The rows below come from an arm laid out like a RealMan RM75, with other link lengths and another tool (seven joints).
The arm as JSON. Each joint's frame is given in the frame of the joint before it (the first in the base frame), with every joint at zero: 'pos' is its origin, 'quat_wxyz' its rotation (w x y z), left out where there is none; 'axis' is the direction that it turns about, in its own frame. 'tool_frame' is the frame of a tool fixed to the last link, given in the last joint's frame.
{
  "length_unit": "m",
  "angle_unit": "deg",
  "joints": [
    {
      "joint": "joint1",
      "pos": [
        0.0,
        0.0,
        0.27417
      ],
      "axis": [
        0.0,
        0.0,
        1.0
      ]
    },
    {
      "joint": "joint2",
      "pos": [
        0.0,
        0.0,
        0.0
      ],
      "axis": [
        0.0,
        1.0,
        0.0
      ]
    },
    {
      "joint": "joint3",
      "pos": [
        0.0,
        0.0,
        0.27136
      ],
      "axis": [
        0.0,
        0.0,
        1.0
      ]
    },
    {
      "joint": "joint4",
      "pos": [
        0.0,
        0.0,
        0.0
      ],
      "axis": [
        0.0,
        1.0,
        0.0
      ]
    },
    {
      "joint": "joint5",
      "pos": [
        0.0,
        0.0,
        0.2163
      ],
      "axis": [
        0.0,
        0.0,
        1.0
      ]
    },
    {
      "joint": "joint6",
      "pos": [
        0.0,
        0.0,
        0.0
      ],
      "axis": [
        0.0,
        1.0,
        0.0
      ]
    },
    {
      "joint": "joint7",
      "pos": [
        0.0,
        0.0,
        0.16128
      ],
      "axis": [
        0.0,
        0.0,
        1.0
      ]
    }
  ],
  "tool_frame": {
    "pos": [
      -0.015,
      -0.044,
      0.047
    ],
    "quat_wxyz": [
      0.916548,
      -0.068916,
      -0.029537,
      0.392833
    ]
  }
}
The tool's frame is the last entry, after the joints.
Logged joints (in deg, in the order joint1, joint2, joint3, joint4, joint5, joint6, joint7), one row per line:
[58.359 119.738 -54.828 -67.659 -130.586 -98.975 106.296]
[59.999 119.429 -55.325 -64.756 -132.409 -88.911 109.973]
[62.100 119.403 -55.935 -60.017 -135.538 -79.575 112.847]
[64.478 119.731 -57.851 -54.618 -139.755 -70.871 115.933]
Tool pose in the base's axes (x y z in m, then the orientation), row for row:
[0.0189 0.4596 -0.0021 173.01 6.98 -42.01]
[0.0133 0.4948 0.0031 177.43 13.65 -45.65]
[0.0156 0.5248 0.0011 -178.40 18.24 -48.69]
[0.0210 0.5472 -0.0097 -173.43 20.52 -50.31]
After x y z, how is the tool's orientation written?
As angles about the fixed x, y, z axes (roll, pitch, yaw), in degrees.
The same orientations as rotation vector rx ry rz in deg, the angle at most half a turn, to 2 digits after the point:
[164.02 -62.28 -13.83]
[-162.24 67.77 20.93]
[-154.18 70.18 23.80]
[-147.59 71.19 22.85]

